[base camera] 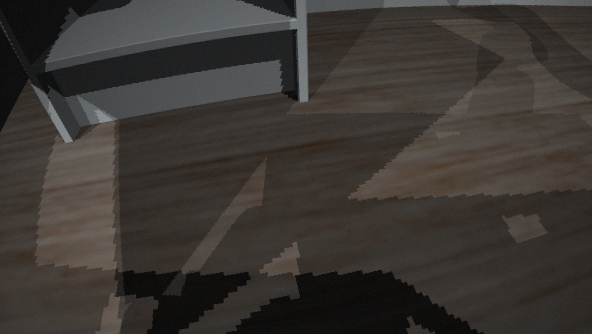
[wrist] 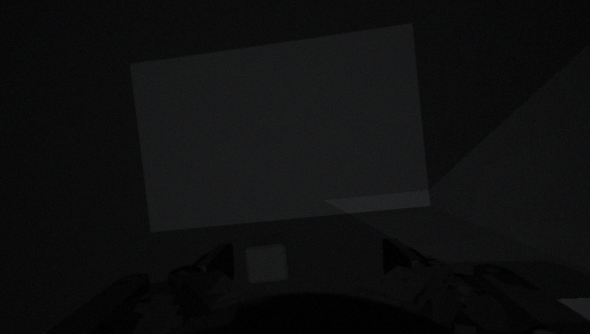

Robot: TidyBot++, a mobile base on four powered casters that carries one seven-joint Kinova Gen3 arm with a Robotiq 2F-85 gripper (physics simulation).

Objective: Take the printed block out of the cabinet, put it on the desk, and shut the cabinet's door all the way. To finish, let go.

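Frame: origin at the arm's base, x ahead, y left, z up, level; metres.
Where they show: gripper, fingertip midpoint: [wrist: 307, 257].
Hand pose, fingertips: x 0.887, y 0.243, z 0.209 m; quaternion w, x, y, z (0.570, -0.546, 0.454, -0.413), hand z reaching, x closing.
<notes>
Each offset is from my fingertips to the top centre of the thing. "spot": to the spot under its first point. Level surfaces: height alone.
In the dark wrist view, my gripper [wrist: 307, 257] is open, with one finger on each side of the lower middle. A small pale square block @(dx +0.064, dy +0.052, dz -0.008 m) [wrist: 267, 263] shows between the fingertips, nearer the left one and apart from both. It looks like the printed block, but no print can be made out. I cannot tell how far it lies beyond the fingertips or what it rests on. The cabinet's door cannot be made out in either view. The gripper does not show in the base camera view.
A large, slightly tilted, paler rectangle @(spot: dx +0.265, dy +0.098, dz +0.108 m) [wrist: 280, 130] shows above the fingers; the dark hides what it is. Light grey furniture [base camera: 175, 44] with a board and upright sides stands at the upper left of the base camera view; I cannot tell if it is the cabinet. Shadows cross the wooden floor @(dz -0.605 m) [base camera: 225, 145].
</notes>
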